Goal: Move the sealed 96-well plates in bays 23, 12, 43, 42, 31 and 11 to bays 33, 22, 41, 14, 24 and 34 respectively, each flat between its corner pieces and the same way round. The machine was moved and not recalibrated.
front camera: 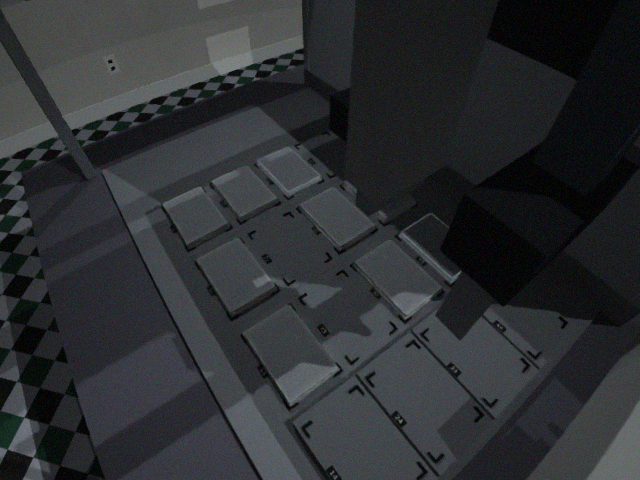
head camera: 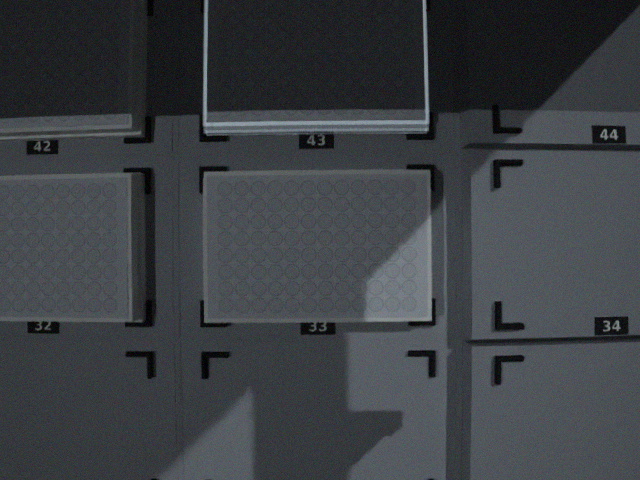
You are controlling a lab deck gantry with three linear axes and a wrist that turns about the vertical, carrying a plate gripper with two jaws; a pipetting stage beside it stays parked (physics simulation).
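Pixels of known places: gripper, between the fingertips: [front camera: 474,304]; robot's base, origin of its link: [front camera: 165,208].
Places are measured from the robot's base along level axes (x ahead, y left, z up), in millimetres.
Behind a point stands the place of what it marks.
Observation:
A sealed plate [front camera: 398,279] @(x 397, y 249, z 14 mm) [head camera: 315,248] @(x 388, y 253, z 14 mm) lies flat in bay 33. The bay 43 plate [front camera: 429,245] @(x 380, y 342, z 14 mm) [head camera: 315,62] @(x 389, y 355, z 14 mm) and bay 42 plate [head camera: 67,67] @(x 249, y 357, z 14 mm) lie in shadow; the front view shows the bay 43 one partly hidden. The bay 12 plate [front camera: 235,276] @(x 234, y 38, z 14 mm), bay 11 plate [front camera: 196,217] @(x 75, y 39, z 14 mm) and bay 31 plate [front camera: 289,170] @(x 71, y 252, z 14 mm) lie flat. Bays 22, 41, 14, 24 and 34 hold no plate. My gripper [front camera: 473,319] @(x 522, y 212, z 160 mm) hangs above the right-hand column around bays 34 and 44. One jaw shows; the other is hidden. No plate shows at the jaw; it looks open.
Other plates lie in bay 13 [front camera: 292,356] @(x 400, y 39, z 15 mm), bay 21 [front camera: 244,191] @(x 69, y 146, z 14 mm) and bay 32 [front camera: 337,217] @(x 233, y 252, z 14 mm) [head camera: 62,248] @(x 247, y 254, z 14 mm). A broad grey column [front camera: 408,103] @(x 419, y 151, z 375 mm) stands behind the deck and hides most of bay 42 in the front view. A thin post [front camera: 49,98] @(x -207, y -94, z 188 mm) stands at the left.

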